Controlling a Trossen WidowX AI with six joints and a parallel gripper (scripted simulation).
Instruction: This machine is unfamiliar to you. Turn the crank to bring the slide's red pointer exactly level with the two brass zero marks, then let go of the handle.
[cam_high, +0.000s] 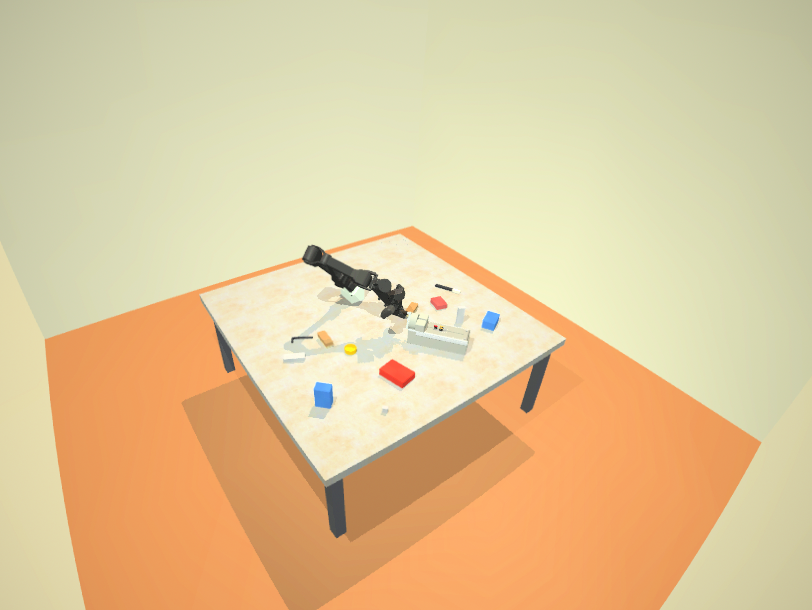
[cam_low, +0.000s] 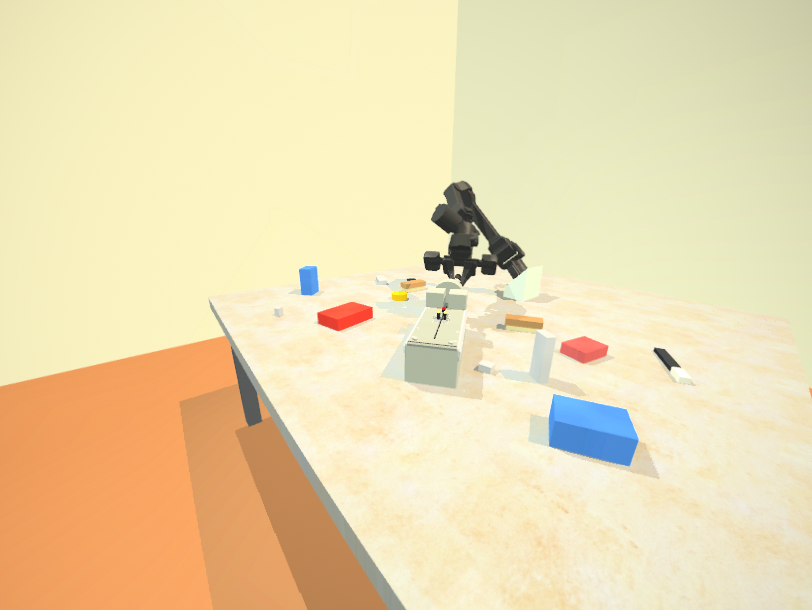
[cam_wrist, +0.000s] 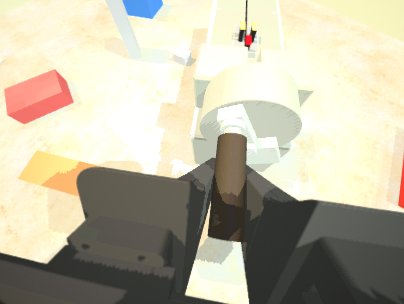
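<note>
Now: the crank 1 cm above my gripper tip. From my gripper tip the other things lie so: brown crank handle: 3 cm above, 1 cm to the right, 1 cm behind; red pointer: 12 cm ahead, 8 cm to the left, 1 cm below; yellow disc: 27 cm to the right, 8 cm below, 2 cm behind.
</note>
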